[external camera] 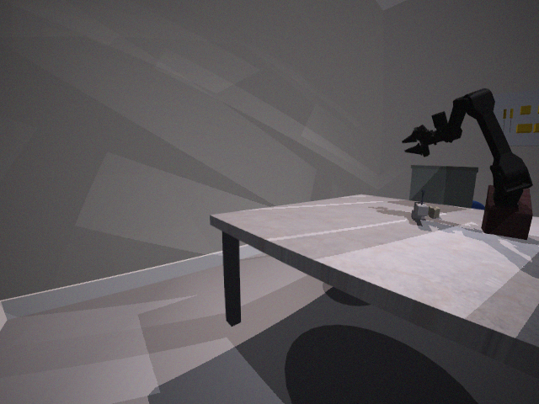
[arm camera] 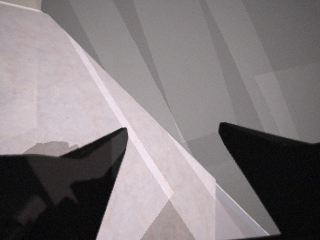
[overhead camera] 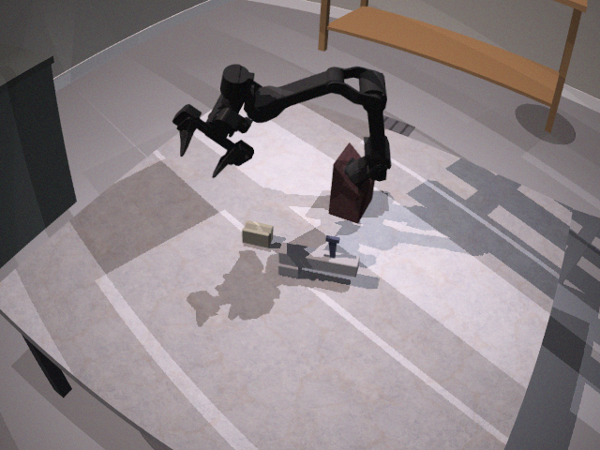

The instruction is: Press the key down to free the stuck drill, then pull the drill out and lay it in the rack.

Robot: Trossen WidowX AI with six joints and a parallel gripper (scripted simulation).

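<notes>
Now: the key 260 mm to the left of my gripper tip, 230 mm below it and 120 mm behind it. Also, from my gripper tip: grey housing 280 mm below, 230 mm to the left, 120 mm behind; then drill 270 mm below, 210 mm to the left, 120 mm behind; then rack 300 mm below, 170 mm behind, 50 mm to the left.
</notes>
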